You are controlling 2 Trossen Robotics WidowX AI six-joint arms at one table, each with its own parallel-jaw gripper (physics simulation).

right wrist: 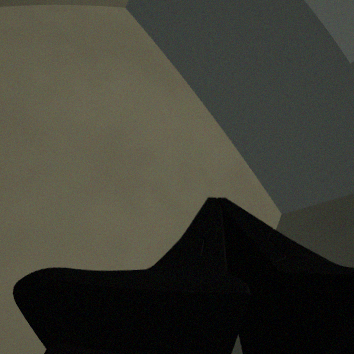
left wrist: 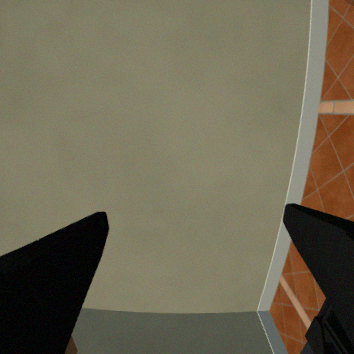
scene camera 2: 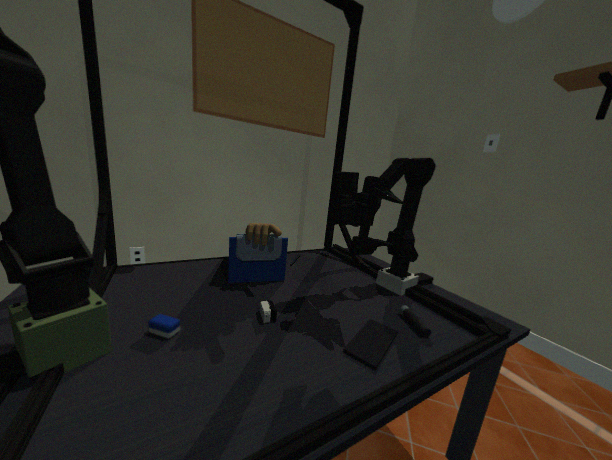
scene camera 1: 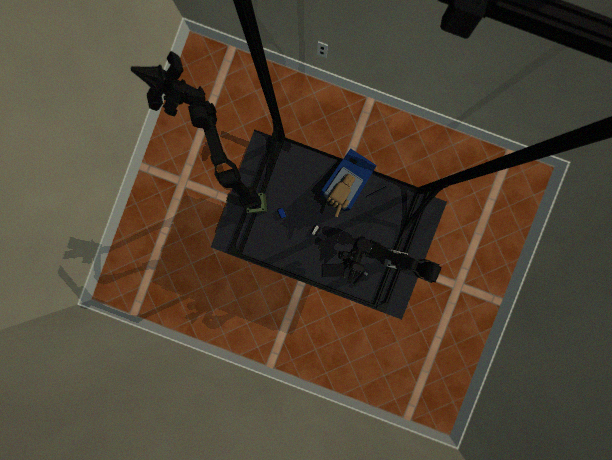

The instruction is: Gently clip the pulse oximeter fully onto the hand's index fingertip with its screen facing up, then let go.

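Seen in the pictures: left gripper, fingertip midpoint: (left wrist: pixel 196 216) (scene camera 2: pixel 396 224) (scene camera 1: pixel 346 280); right gripper, fingertip midpoint: (right wrist: pixel 214 205) (scene camera 1: pixel 131 68); left arm's base, origin of the base link: (scene camera 2: pixel 398 272); right arm's base, origin of the base link: (scene camera 2: pixel 59 304) (scene camera 1: pixel 254 202).
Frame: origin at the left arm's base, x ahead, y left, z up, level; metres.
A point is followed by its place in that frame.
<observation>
The pulse oximeter (scene camera 1: pixel 314 229) @[x 0.502, y -0.057, z -0.022 m] (scene camera 2: pixel 267 311) @[x 0.503, y -0.031, z -0.022 m], white and black, lies on the dark table (scene camera 1: pixel 281 246) @[x 0.668, y 0.088, z -0.052 m] (scene camera 2: pixel 213 388) @[x 0.660, y 0.084, z -0.053 m], a short way in front of the hand. The tan hand (scene camera 1: pixel 342 188) @[x 0.415, y -0.298, z 0.122 m] (scene camera 2: pixel 260 233) @[x 0.427, y -0.243, z 0.113 m] rests in a blue holder (scene camera 1: pixel 360 163) @[x 0.336, y -0.487, z -0.008 m] (scene camera 2: pixel 256 266) @[x 0.438, y -0.237, z 0.005 m], and its index finger (scene camera 1: pixel 337 211) points toward the oximeter. My left gripper (scene camera 1: pixel 332 248) (scene camera 2: pixel 345 203) (left wrist: pixel 196 216) @[x 0.304, y 0.142, z 0.224 m] is open and empty, raised above the table's right part and facing the wall. My right gripper (scene camera 1: pixel 137 70) @[x 1.128, y -0.373, z 0.688 m] (right wrist: pixel 214 205) @[x 1.128, y -0.373, z 0.688 m] is shut and empty, stretched far out beyond the table's left end.
A small blue-and-white block (scene camera 1: pixel 282 213) @[x 0.705, y -0.103, z -0.021 m] (scene camera 2: pixel 164 325) @[x 0.711, y -0.084, z -0.022 m] lies to the left of the oximeter. A green box (scene camera 1: pixel 258 203) (scene camera 2: pixel 90 329) @[x 0.820, y -0.083, z 0.009 m] stands at the left end. A dark flat pad (scene camera 2: pixel 370 342) @[x 0.338, y 0.153, z -0.045 m] and a dark cylinder (scene camera 2: pixel 414 319) @[x 0.178, y 0.165, z -0.030 m] lie near the right edge. Black frame posts (scene camera 2: pixel 342 137) @[x -0.034, y -0.407, z 0.488 m] rise at the table's corners.
</observation>
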